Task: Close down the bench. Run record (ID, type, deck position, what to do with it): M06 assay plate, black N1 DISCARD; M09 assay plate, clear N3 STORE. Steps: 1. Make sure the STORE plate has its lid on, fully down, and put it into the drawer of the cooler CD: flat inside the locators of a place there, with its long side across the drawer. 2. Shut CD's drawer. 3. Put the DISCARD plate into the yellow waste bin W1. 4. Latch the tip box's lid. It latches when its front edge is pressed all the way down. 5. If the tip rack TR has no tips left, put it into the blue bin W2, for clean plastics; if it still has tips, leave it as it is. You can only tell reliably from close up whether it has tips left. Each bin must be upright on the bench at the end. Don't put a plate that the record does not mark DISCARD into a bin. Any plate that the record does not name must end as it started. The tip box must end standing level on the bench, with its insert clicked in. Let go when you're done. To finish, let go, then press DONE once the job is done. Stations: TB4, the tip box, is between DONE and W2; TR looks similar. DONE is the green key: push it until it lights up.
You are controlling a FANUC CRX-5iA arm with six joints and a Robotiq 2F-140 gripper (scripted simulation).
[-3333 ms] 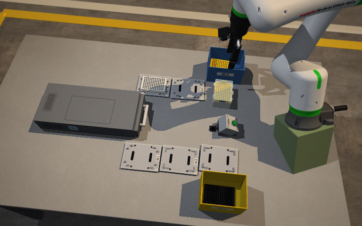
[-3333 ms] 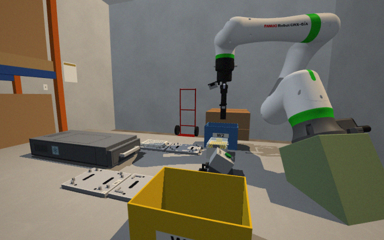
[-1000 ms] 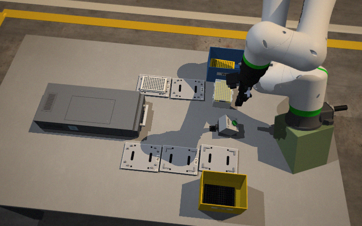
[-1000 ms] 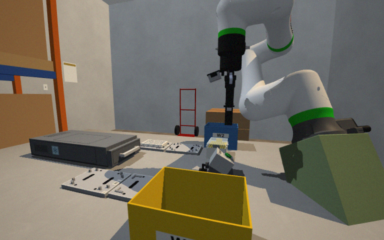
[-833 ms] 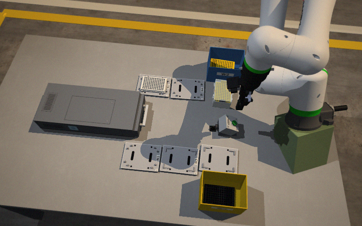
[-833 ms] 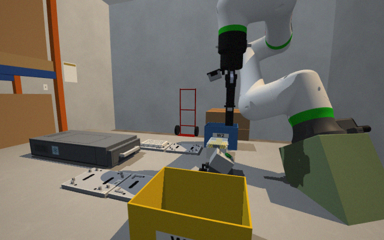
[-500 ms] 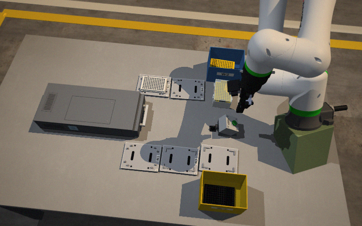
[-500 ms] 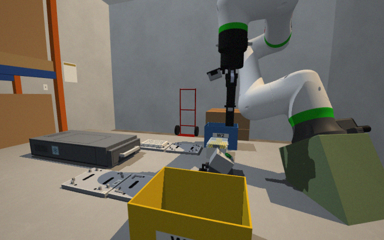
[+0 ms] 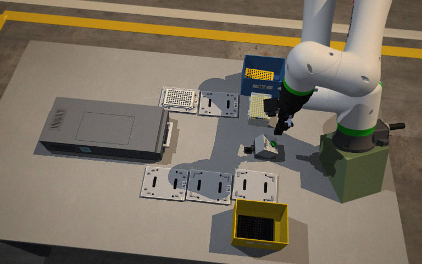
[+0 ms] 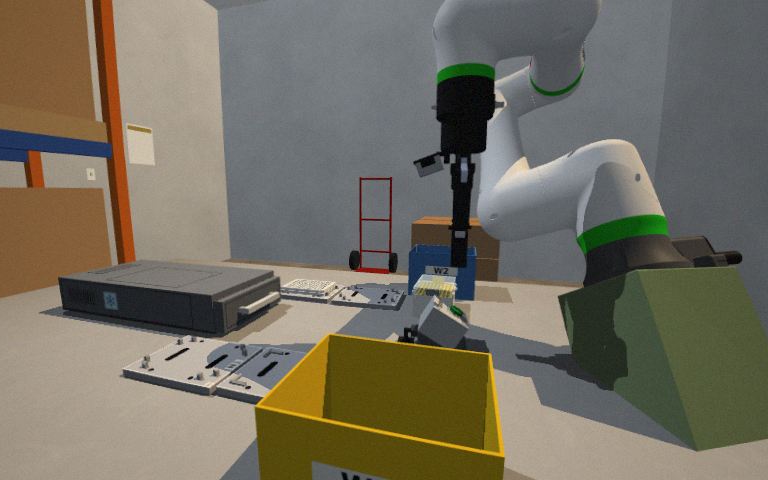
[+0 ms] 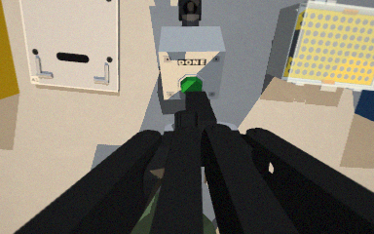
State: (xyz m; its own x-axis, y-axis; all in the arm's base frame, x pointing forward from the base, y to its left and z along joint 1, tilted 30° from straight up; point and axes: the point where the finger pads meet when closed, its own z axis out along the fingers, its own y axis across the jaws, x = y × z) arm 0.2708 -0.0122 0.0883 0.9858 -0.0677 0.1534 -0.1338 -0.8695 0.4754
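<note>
My gripper is now 12 cm above the green DONE key. From my hand the other things lie so: yellow bin W1: 11 cm ahead, 30 cm to the left, 14 cm below; tip rack TR: 1 cm behind, 33 cm to the right, 14 cm below; blue bin W2: 2 cm behind, 33 cm to the right, 14 cm below.
</note>
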